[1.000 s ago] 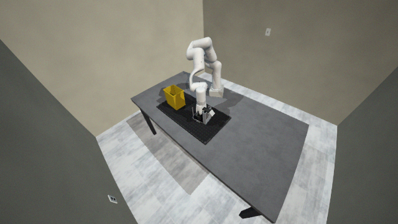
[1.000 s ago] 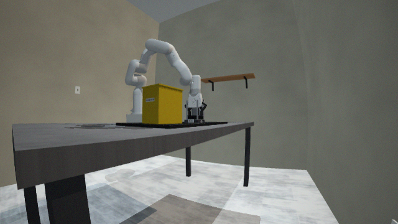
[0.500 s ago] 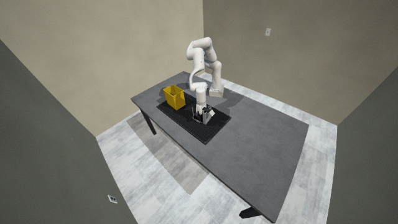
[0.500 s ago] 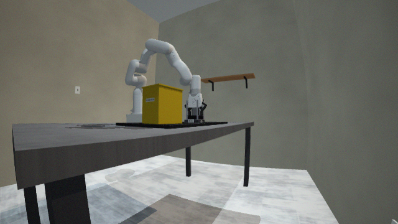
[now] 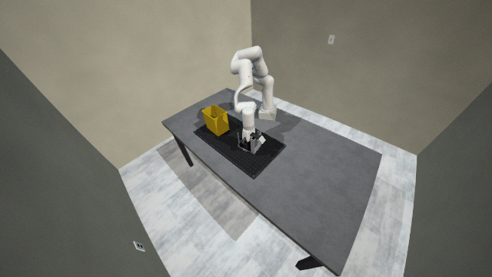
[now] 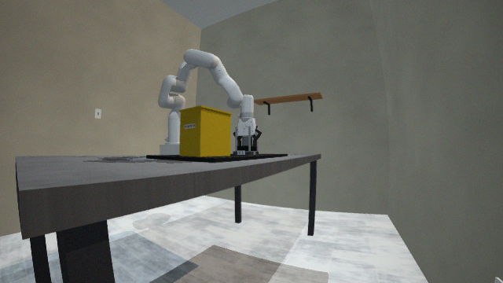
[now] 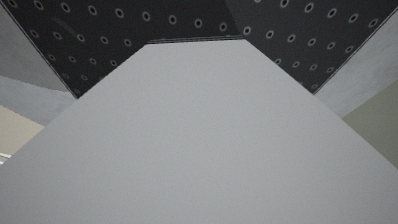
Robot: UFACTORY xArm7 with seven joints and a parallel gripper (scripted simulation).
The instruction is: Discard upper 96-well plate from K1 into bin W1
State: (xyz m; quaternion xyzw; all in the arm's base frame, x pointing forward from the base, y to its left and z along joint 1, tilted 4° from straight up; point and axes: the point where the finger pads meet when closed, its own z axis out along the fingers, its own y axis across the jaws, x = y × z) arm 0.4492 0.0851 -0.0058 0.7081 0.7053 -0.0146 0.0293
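My gripper is now 1 cm above the black 96-well plate. From my hand the other things lie so: yellow plastics bin W1: 5 cm behind, 36 cm to the right, 4 cm above.
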